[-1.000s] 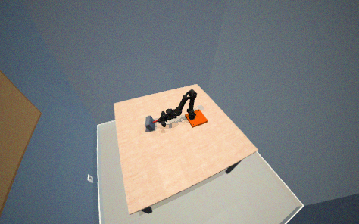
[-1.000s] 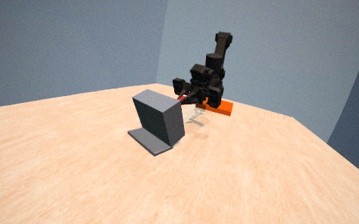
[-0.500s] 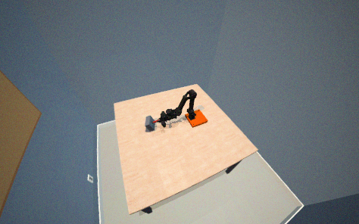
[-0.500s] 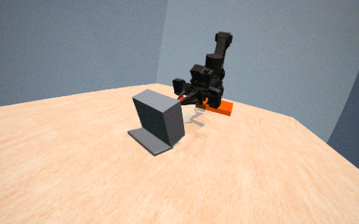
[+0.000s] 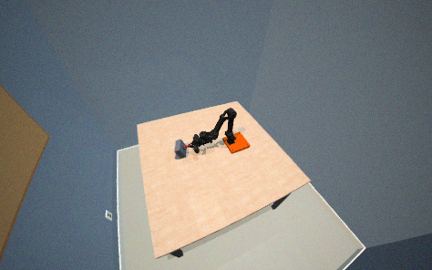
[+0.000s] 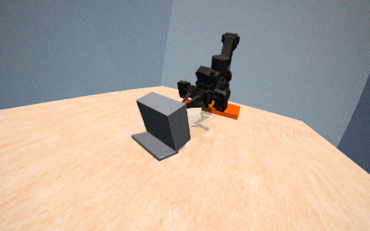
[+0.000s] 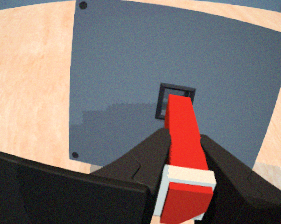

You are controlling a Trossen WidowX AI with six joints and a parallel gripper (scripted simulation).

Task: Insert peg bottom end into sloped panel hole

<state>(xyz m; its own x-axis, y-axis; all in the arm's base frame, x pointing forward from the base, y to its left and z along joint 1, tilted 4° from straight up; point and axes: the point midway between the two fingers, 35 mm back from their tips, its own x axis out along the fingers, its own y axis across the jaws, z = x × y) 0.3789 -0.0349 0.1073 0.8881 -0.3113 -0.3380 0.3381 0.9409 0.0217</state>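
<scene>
Right now the grey sloped panel is 70 mm ahead of my gripper tip, 20 mm to the right of it and 30 mm below it. The rest, counted from my gripper tip: thin grey foot plate 90 mm ahead, 30 mm to the right, 90 mm below; then red peg 10 mm behind, 10 mm to the left, 10 mm above.
</scene>
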